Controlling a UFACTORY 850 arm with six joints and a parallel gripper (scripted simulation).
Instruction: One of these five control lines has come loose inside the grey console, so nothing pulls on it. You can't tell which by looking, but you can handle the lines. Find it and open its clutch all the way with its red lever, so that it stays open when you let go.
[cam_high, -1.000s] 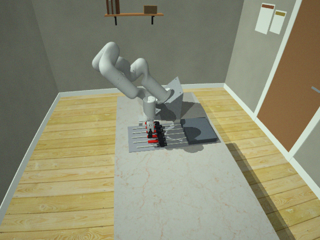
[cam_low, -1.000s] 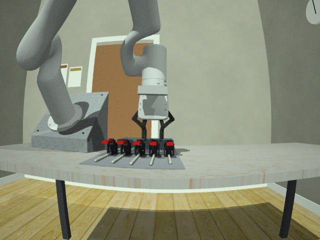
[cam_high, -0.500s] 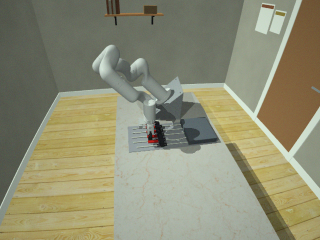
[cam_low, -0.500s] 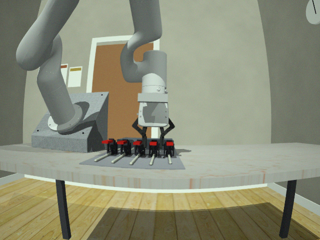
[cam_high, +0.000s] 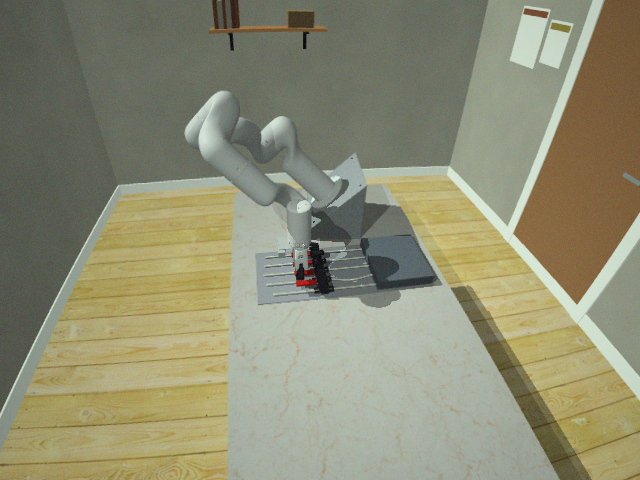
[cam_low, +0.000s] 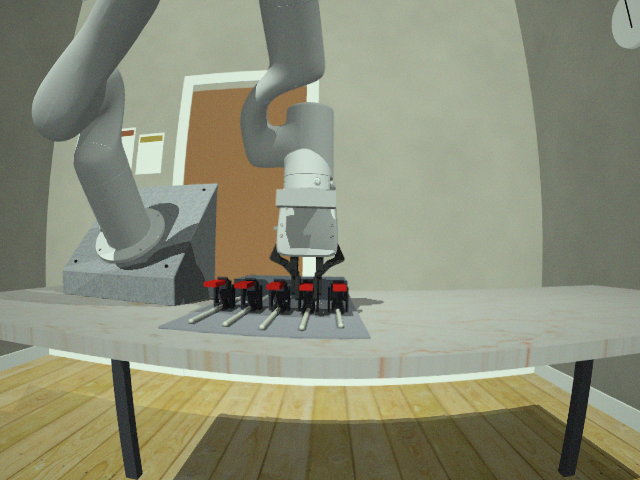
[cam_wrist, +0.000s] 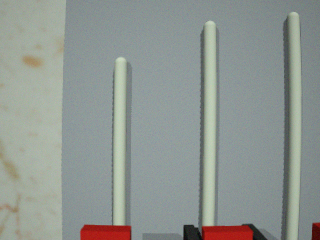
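Now: hand 5 cm past the grey plate, 7 cm to the left of it and 5 cm above it.
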